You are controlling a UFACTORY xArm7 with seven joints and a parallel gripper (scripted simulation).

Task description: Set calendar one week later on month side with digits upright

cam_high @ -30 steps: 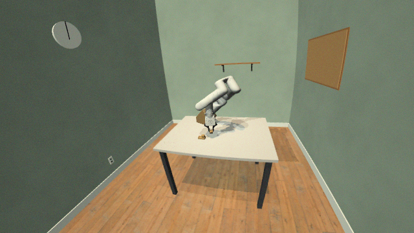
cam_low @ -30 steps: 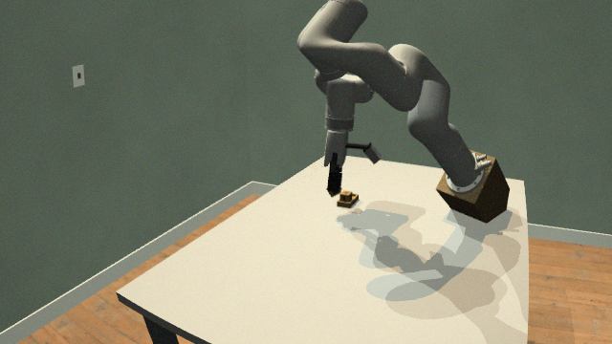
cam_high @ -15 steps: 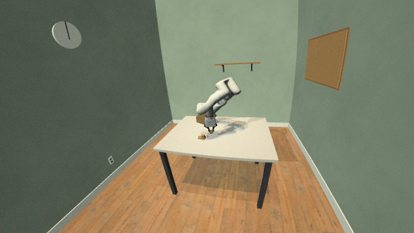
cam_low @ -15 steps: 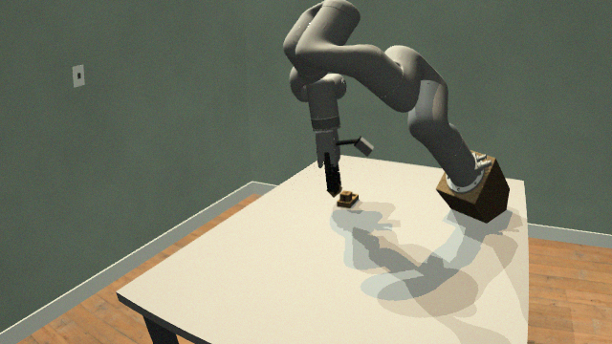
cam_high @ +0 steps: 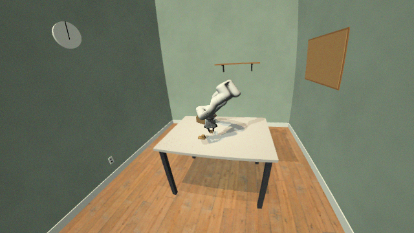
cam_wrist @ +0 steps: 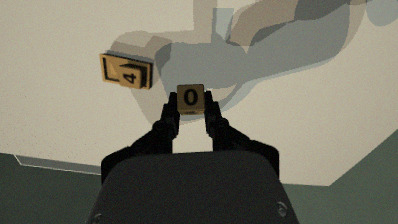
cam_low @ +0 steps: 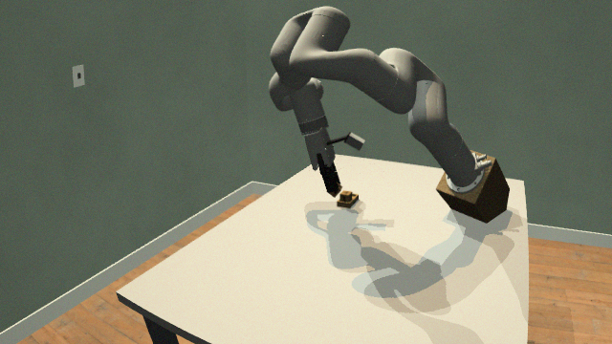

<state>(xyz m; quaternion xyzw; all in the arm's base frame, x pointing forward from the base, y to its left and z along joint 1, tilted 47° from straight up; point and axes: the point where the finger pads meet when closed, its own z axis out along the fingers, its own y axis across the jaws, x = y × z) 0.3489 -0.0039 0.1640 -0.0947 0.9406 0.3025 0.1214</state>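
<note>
My gripper is now 1 cm past the digit cube and 2 cm above it. Round my hand: wooden calendar tray: 11 cm to the right, 10 cm below.
</note>
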